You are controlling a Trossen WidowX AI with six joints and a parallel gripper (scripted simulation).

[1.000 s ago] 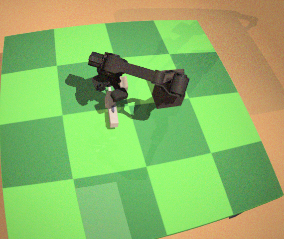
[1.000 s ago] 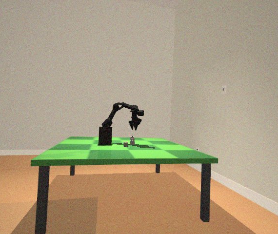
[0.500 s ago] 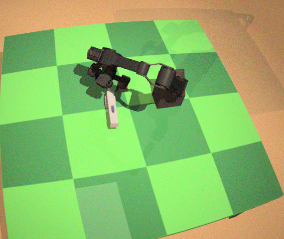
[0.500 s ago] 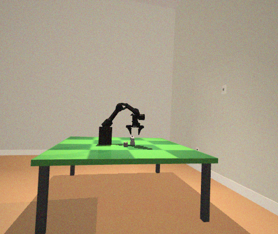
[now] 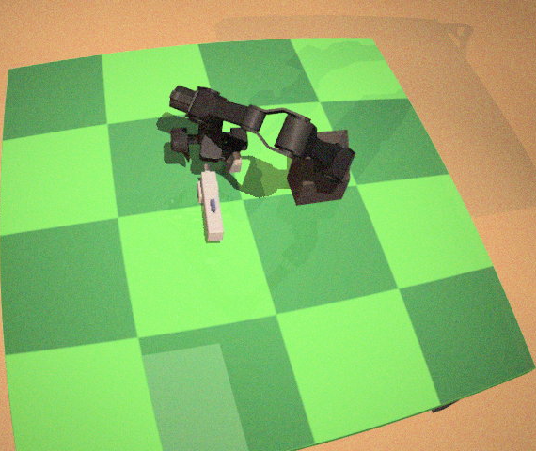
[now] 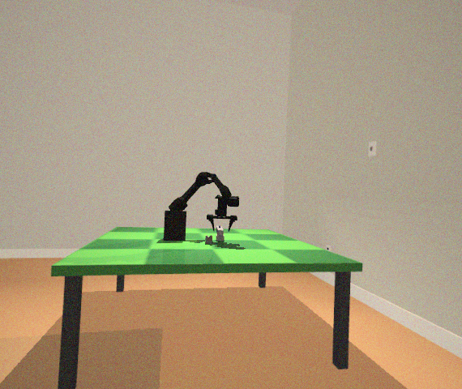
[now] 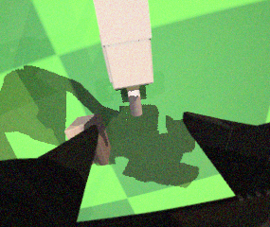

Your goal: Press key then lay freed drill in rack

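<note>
My gripper tip is 70 mm to the right of the drill and 10 mm above it. The rest, counted from my gripper tip: blue key 150 mm to the left, 10 mm below; rack 80 mm behind, 50 mm below, 40 mm to the right; steel block 120 mm to the left, 20 mm below.
</note>
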